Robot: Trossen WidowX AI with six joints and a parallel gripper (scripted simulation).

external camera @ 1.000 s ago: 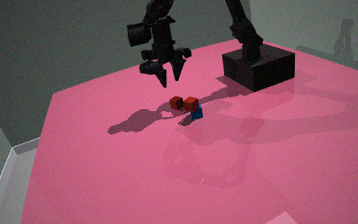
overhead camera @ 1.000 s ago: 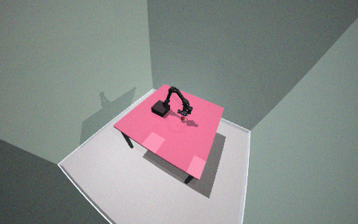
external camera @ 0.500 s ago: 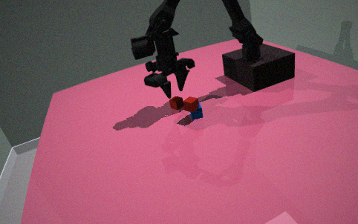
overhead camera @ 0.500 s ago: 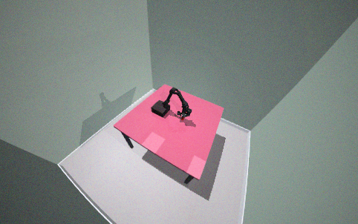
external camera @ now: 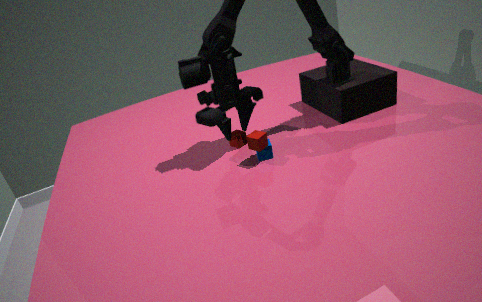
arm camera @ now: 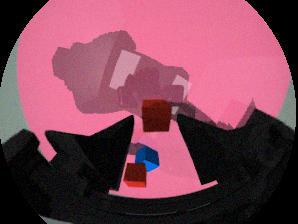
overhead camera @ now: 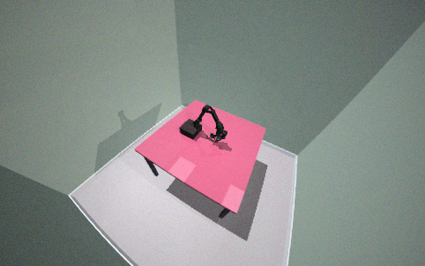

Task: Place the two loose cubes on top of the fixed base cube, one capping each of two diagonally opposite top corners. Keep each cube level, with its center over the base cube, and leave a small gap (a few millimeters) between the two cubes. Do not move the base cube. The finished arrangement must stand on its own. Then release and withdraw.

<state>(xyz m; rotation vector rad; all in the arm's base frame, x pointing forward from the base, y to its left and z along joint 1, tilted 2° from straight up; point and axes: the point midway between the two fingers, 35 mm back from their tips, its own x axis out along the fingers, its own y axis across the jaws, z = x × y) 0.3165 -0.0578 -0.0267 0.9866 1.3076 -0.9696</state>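
My gripper tip is now 100 mm to the right of the blue cube, 20 mm past it and 10 mm above it.
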